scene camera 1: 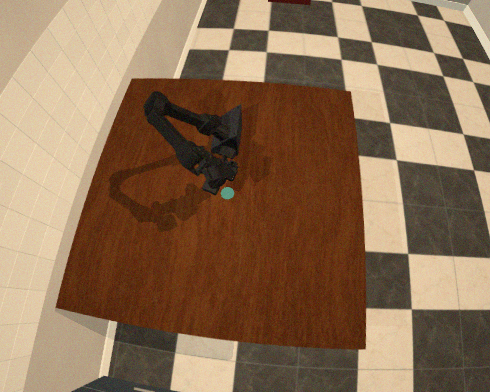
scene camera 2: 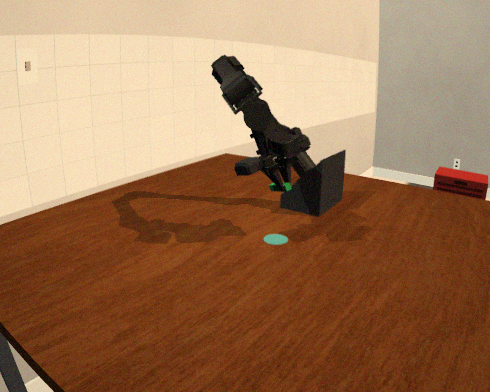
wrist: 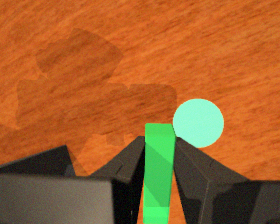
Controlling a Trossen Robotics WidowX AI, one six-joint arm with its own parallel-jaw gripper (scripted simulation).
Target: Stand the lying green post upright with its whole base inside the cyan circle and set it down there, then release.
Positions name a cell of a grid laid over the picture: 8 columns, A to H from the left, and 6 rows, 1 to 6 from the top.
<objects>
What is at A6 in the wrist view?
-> My gripper.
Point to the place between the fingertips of my gripper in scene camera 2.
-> E3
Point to a cyan circle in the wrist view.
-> At F4
</objects>
